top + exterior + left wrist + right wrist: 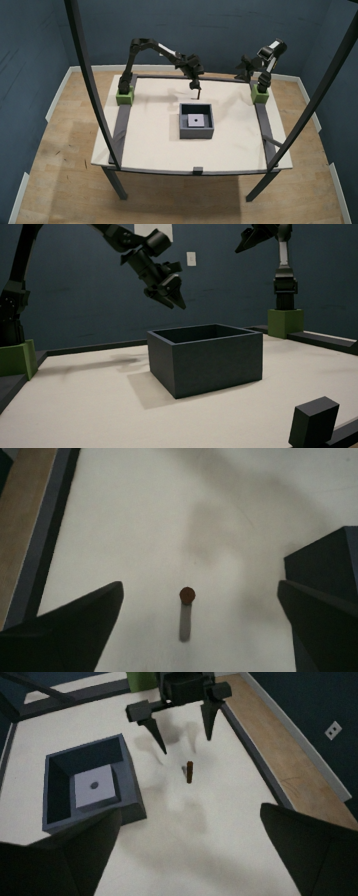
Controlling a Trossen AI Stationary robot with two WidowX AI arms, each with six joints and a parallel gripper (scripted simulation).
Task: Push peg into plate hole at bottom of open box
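Right now my left hand is 10 mm short of the brown peg, 20 mm to the left of it and 130 mm above it. From my left hand the other things lie so: grey plate 220 mm behind, 20 mm to the left, 120 mm below; then box 220 mm behind, 20 mm to the left, 140 mm below.
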